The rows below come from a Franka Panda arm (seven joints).
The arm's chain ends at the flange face. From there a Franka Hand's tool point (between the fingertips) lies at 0.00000 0.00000 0.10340 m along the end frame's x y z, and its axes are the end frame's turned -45 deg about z.
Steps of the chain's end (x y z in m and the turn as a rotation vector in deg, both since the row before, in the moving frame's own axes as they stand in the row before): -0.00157 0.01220 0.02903 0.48 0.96 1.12; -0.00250 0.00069 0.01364 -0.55 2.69 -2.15; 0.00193 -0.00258 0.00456 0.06 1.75 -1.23; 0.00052 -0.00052 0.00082 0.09 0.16 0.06; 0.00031 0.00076 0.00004 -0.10 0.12 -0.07
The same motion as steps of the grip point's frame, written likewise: -0.00791 0.00815 0.02901 -0.34 1.02 1.12; 0.00055 0.00280 0.01352 -2.29 1.51 -2.15; 0.00552 0.00167 0.00451 -1.20 1.28 -1.23; 0.00105 0.00009 0.00082 -0.05 0.18 0.06; -0.00029 0.00104 0.00004 -0.16 0.01 -0.07
